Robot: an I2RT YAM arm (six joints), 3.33 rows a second.
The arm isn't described. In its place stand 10 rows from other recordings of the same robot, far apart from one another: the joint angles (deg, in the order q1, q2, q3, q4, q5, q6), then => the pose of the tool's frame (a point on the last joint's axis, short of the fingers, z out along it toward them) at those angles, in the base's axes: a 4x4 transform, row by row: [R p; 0 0 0 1], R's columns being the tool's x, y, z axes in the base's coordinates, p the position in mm.
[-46.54 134.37 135.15 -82.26 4.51 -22.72] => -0.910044, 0.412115, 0.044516, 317.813; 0.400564, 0.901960, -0.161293, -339.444; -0.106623, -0.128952, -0.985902, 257.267; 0, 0, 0, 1
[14.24 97.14 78.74 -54.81 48.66 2.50] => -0.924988, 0.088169, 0.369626, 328.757; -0.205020, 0.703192, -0.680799, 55.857; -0.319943, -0.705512, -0.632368, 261.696; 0, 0, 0, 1
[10.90 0.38 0.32 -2.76 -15.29 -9.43] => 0.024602, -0.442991, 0.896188, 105.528; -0.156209, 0.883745, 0.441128, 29.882; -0.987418, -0.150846, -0.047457, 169.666; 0, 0, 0, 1
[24.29 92.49 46.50 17.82 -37.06 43.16] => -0.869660, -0.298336, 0.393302, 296.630; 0.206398, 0.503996, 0.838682, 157.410; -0.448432, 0.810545, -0.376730, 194.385; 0, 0, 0, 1
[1.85 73.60 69.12 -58.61 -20.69 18.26] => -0.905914, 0.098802, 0.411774, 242.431; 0.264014, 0.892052, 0.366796, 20.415; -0.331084, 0.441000, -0.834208, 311.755; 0, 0, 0, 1
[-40.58 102.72 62.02 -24.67 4.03 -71.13] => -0.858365, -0.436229, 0.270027, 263.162; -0.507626, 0.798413, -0.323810, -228.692; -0.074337, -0.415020, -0.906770, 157.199; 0, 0, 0, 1
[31.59 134.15 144.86 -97.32 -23.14 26.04] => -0.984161, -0.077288, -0.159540, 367.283; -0.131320, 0.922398, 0.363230, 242.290; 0.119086, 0.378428, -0.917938, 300.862; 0, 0, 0, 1
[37.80 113.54 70.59 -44.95 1.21 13.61] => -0.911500, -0.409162, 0.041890, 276.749; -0.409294, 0.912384, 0.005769, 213.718; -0.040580, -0.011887, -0.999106, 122.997; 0, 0, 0, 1
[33.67 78.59 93.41 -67.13 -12.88 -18.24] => -0.420825, -0.827161, 0.372439, 208.435; -0.646964, 0.561460, 0.515946, 148.387; -0.635880, -0.023831, -0.771420, 406.934; 0, 0, 0, 1
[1.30 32.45 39.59 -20.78 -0.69 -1.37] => -0.234870, -0.040012, 0.971203, 139.322; -0.029243, 0.998991, 0.034085, 3.591; -0.971587, -0.020395, -0.235804, 319.296; 0, 0, 0, 1
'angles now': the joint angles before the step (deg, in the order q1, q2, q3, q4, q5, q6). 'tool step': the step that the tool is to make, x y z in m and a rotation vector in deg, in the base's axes. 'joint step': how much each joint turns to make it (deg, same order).
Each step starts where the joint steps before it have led.
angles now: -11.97 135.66 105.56 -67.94 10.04 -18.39
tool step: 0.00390 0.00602 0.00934 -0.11 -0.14 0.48
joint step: 0.88 -0.05 2.12 -2.08 0.02 0.41
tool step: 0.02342 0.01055 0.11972 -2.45 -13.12 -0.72
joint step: 1.86 -1.68 24.66 -13.44 0.03 2.60
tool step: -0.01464 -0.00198 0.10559 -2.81 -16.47 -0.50
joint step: -0.55 -0.04 24.66 -7.98 0.04 -0.06
